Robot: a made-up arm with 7 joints.
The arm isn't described. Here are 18 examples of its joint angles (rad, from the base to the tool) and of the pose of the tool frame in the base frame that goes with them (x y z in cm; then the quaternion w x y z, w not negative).
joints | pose
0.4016 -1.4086 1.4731 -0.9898 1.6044 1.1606 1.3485 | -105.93 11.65 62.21 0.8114 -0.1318 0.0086 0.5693
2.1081 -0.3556 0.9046 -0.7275 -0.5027 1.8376 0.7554 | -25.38 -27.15 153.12 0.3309 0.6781 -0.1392 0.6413
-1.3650 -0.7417 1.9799 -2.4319 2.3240 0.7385 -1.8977 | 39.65 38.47 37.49 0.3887 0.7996 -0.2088 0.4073
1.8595 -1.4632 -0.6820 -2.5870 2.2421 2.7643 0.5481 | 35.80 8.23 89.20 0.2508 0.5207 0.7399 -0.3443
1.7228 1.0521 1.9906 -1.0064 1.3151 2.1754 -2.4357 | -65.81 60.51 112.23 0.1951 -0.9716 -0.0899 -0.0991
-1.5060 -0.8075 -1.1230 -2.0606 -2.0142 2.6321 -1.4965 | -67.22 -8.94 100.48 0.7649 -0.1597 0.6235 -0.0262
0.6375 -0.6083 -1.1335 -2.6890 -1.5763 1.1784 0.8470 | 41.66 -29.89 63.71 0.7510 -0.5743 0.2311 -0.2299
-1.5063 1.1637 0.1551 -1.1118 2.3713 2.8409 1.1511 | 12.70 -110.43 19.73 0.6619 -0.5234 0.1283 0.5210
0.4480 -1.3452 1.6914 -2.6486 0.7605 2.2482 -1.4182 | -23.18 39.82 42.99 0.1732 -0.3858 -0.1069 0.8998
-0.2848 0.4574 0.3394 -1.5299 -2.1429 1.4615 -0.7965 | 96.37 -5.15 79.39 0.4302 -0.7294 0.4159 0.3314
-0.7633 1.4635 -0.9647 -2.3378 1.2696 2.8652 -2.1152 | -23.99 -59.90 13.44 0.8832 0.0042 0.4176 -0.2133
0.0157 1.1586 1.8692 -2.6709 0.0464 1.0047 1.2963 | 0.67 40.25 62.95 0.5294 -0.5214 0.3613 0.5634
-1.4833 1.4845 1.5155 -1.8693 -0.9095 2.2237 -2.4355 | 80.85 -48.48 46.19 0.2517 -0.0904 -0.3744 0.8878
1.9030 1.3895 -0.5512 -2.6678 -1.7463 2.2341 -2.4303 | 20.67 22.68 -6.08 0.7159 -0.1061 -0.6898 -0.0185
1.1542 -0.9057 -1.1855 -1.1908 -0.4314 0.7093 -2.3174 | 37.88 -73.68 114.03 0.4410 0.1918 -0.1892 0.8561
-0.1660 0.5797 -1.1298 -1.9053 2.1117 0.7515 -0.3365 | 44.08 -73.69 63.80 0.5284 0.7625 -0.2829 -0.2436
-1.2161 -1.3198 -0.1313 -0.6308 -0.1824 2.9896 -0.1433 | -39.55 84.89 110.68 0.2705 0.6896 0.6697 -0.0517
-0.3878 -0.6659 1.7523 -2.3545 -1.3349 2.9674 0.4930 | 1.42 62.82 50.40 0.3126 -0.2841 -0.3854 0.8204
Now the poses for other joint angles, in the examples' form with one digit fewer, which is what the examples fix.
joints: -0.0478 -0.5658 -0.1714 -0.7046 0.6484 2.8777 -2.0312
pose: -19.6 -16.7 160.1 0.127 -0.687 -0.704 0.127
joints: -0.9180 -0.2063 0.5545 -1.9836 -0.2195 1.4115 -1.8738
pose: 61.3 -27.6 97.2 0.712 0.106 0.231 0.655
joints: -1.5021 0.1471 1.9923 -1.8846 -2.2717 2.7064 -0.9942
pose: 61.1 29.5 97.4 0.070 0.703 0.046 -0.706
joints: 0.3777 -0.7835 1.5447 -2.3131 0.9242 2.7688 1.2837
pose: -35.5 55.4 64.0 0.936 0.339 -0.085 0.035
